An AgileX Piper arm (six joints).
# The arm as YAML. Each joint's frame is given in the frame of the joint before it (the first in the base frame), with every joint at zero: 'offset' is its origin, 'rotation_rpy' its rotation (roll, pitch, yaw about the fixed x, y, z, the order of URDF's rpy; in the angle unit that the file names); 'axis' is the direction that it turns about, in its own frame. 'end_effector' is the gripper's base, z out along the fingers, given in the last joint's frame.
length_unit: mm
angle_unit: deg
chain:
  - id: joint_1
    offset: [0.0, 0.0, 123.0]
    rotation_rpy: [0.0, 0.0, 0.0]
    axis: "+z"
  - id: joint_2
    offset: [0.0, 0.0, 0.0]
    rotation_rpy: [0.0, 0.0, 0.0]
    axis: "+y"
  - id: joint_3
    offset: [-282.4, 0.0, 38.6]
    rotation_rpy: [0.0, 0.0, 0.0]
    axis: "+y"
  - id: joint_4
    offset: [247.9, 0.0, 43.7]
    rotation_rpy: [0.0, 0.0, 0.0]
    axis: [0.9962, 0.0, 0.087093]
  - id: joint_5
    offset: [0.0, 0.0, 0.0]
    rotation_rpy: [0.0, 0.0, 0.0]
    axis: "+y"
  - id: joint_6
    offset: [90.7, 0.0, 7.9]
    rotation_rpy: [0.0, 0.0, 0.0]
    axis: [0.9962, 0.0, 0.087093]
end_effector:
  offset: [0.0, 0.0, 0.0]
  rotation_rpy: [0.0, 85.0, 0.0]
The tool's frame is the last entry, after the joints.
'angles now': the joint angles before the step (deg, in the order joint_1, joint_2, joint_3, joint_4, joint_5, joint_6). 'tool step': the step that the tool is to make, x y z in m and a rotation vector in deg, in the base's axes. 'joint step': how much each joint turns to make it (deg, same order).
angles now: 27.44, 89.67, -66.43, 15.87, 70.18, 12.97
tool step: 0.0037, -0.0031, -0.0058, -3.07, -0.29, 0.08
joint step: -0.01, 0.95, 0.00, -3.05, 0.00, 0.91
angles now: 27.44, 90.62, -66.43, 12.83, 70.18, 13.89
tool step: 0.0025, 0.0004, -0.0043, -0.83, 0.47, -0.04
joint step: 0.00, 0.92, -0.12, -0.55, -0.05, 0.22
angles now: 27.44, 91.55, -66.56, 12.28, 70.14, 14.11
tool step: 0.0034, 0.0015, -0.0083, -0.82, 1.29, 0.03
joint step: -0.01, 1.64, -0.02, -0.13, -0.10, -0.01
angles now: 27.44, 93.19, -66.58, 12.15, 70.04, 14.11
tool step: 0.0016, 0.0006, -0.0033, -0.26, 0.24, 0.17
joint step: 0.00, 0.63, 0.00, -0.11, -0.27, -0.19
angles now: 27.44, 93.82, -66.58, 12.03, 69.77, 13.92
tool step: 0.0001, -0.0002, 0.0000, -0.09, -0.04, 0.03
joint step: -0.01, 0.00, -0.01, -0.11, 0.01, 0.00
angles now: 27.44, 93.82, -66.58, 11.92, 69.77, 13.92
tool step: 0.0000, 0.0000, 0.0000, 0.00, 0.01, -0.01
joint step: 0.00, 0.00, 0.00, 0.00, 0.01, 0.01
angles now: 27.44, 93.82, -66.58, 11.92, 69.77, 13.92
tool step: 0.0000, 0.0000, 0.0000, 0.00, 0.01, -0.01
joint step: 0.00, 0.00, 0.00, 0.00, 0.01, 0.01
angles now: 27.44, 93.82, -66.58, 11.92, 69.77, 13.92
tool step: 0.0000, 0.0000, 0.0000, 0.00, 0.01, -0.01
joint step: 0.00, 0.00, 0.00, 0.00, 0.01, 0.01
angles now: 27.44, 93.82, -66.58, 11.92, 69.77, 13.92
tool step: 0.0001, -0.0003, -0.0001, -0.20, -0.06, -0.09
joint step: 0.00, 0.00, 0.01, -0.22, 0.00, 0.17
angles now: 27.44, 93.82, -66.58, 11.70, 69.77, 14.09
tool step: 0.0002, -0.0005, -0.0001, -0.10, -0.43, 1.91
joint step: 0.00, 0.00, 0.00, -0.36, 0.00, -1.80
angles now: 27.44, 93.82, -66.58, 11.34, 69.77, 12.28
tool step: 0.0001, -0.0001, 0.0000, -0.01, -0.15, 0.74
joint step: 0.00, 0.01, -0.02, -0.11, 0.01, -0.71
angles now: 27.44, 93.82, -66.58, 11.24, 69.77, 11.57
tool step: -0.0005, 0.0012, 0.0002, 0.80, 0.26, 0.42
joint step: 0.00, 0.01, 0.00, 0.87, 0.00, -0.76
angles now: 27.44, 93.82, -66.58, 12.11, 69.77, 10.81
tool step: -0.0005, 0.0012, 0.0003, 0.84, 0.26, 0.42
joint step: -0.01, 0.00, 0.00, 0.91, 0.01, -0.79
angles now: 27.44, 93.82, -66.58, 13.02, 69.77, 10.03
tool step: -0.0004, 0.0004, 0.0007, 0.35, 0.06, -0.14
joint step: 0.00, -0.11, 0.00, 0.36, 0.01, 0.01
